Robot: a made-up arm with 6 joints. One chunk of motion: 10 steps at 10 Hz.
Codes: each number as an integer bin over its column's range. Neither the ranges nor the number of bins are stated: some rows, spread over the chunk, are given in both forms.
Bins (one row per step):
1: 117 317 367 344 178 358
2: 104 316 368 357 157 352
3: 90 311 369 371 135 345
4: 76 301 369 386 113 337
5: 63 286 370 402 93 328
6: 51 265 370 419 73 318
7: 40 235 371 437 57 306
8: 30 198 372 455 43 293
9: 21 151 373 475 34 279
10: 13 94 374 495 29 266
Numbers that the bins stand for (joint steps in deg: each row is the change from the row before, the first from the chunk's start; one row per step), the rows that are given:
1: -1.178 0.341 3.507 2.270 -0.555 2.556
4: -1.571 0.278 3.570 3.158 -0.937 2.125
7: -1.916 0.020 3.634 4.236 -1.265 1.488
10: -2.175 -0.532 3.730 5.462 -1.430 0.666
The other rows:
2: -1.303 0.337 3.539 2.545 -0.678 2.433
3: -1.437 0.317 3.570 2.841 -0.807 2.289
5: -1.696 0.219 3.602 3.496 -1.054 1.940
6: -1.811 0.137 3.602 3.856 -1.171 1.734
8: -2.012 -0.125 3.666 4.616 -1.348 1.221
9: -2.099 -0.309 3.698 5.039 -1.400 0.933

